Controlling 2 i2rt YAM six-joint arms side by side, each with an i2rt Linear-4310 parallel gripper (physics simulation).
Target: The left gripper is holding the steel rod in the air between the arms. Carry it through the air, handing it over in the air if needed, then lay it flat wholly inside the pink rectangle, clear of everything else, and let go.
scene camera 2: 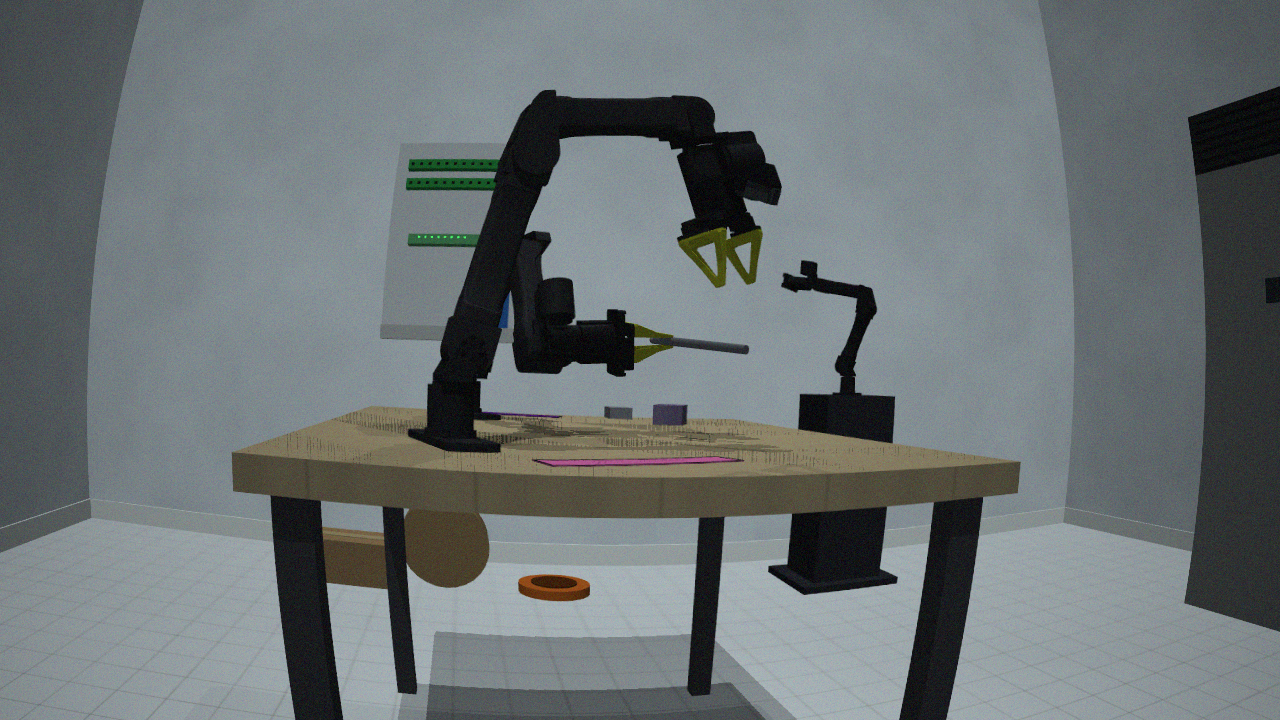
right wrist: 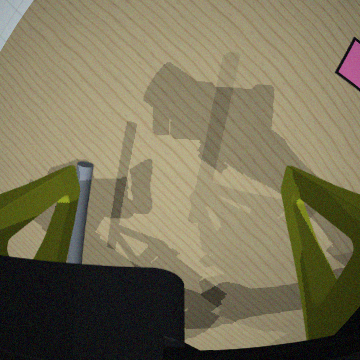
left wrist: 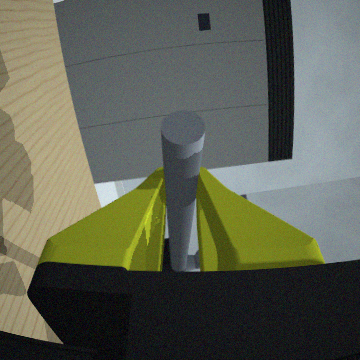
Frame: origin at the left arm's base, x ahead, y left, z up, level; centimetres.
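Seen in the pictures: left gripper, fingertip midpoint: [scene camera 2: 672,341] [left wrist: 180,178]; right gripper, fingertip midpoint: [scene camera 2: 736,285] [right wrist: 179,176]; right arm's base at its link origin: [scene camera 2: 450,443].
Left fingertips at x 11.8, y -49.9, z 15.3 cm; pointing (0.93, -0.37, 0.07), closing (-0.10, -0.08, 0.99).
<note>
Pixels of each thing's top centre, then the offset from my left fingertips to it. "pt": a spot on its surface instead. Level surfaces: height alone.
- steel rod at its top centre: [left wrist: 204,226] [right wrist: 67,270] [scene camera 2: 697,334] dx +0.1, dy -5.9, dz +1.0 cm
- wooden table at its surface level: dz -15.3 cm
- grey block at its top centre: [scene camera 2: 618,407] dx +28.9, dy +51.0, dz -12.8 cm
- purplish block at its top centre: [scene camera 2: 670,404] dx +26.0, dy +29.4, dz -11.3 cm
- thin purple strip at a spot on its surface: [scene camera 2: 528,414] pt dx +10.2, dy +60.2, dz -15.2 cm
The steel rod [scene camera 2: 716,345] [left wrist: 184,150] [right wrist: 80,215] is in the air, nearly level, its far end tilted slightly down in the scene view. My left gripper [scene camera 2: 669,341] [left wrist: 180,178] is shut on it near one end; the rod points away from the fingers. My right gripper [scene camera 2: 734,283] [right wrist: 179,176] is open and empty, pointing down from above the rod. In the right wrist view the rod shows beside the inner side of the left-hand finger. The pink rectangle [scene camera 2: 640,462] [right wrist: 351,65] lies on the table near its front edge in the scene view; a corner shows in the right wrist view.
On the wooden table [scene camera 2: 850,456] [right wrist: 280,30], a grey block [scene camera 2: 617,412] and a purplish block [scene camera 2: 669,414] stand toward the back. A thin purple strip [scene camera 2: 528,414] lies at the back left. A small dark arm stands on a black pedestal [scene camera 2: 845,416] behind the table.
</note>
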